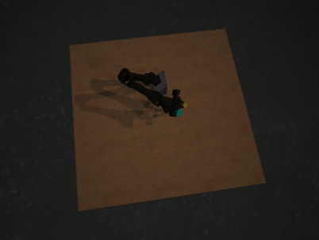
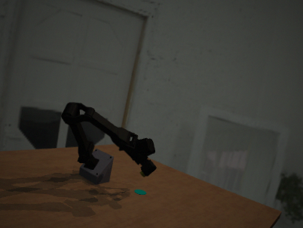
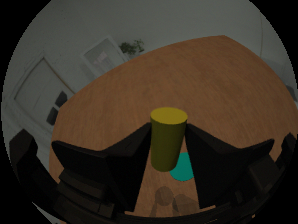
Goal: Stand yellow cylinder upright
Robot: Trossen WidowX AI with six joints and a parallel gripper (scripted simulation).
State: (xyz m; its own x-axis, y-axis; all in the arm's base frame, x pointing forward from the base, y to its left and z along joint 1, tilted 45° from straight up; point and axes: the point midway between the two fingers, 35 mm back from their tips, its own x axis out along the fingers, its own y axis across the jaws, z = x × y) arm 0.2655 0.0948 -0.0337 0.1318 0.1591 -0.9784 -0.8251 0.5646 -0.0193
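My gripper tip is 130 mm above the cyan circle and 30 mm to the left of it. Also, from my gripper tip: yellow tall cylinder: 20 mm below, 10 mm to the right, 10 mm behind.
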